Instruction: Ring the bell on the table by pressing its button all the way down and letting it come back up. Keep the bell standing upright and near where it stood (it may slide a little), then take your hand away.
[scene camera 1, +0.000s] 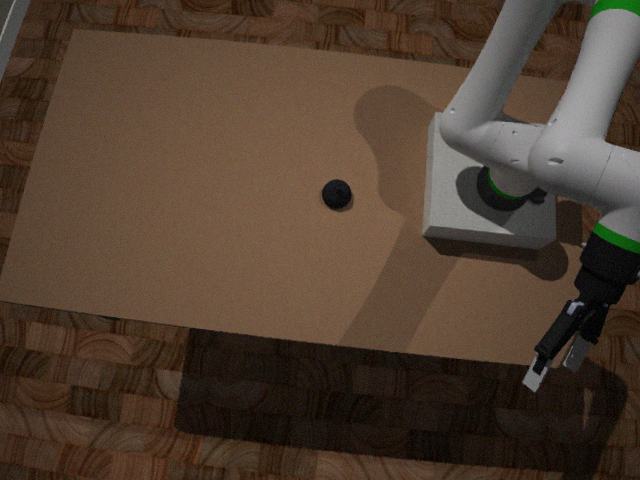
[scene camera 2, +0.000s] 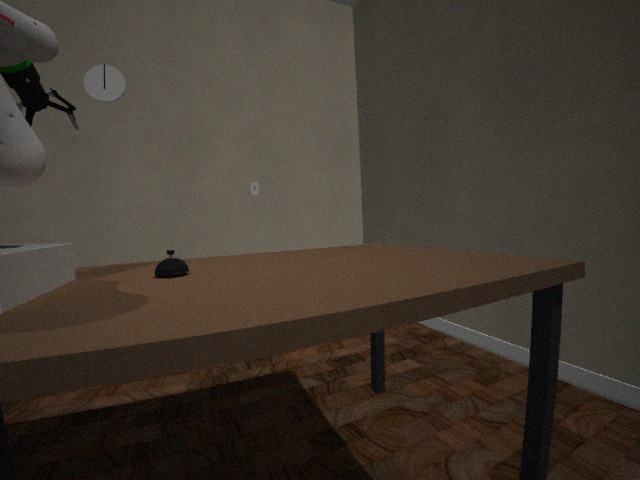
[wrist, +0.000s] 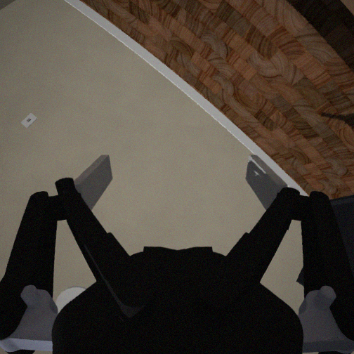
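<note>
The black domed bell stands upright on the brown table. Its small button stands up above the dome on a thin stem. The bell does not show in the wrist view. My gripper is open and empty, with its fingers wide apart. It is far from the bell, high up at the lower right in the first scene view. In the second scene view part of the gripper shows at the upper left, well above the table top.
The arm rises from a light grey base block on the table, to the right of the bell in the first scene view. A wall with a round clock and a small white plate stands beyond the table.
</note>
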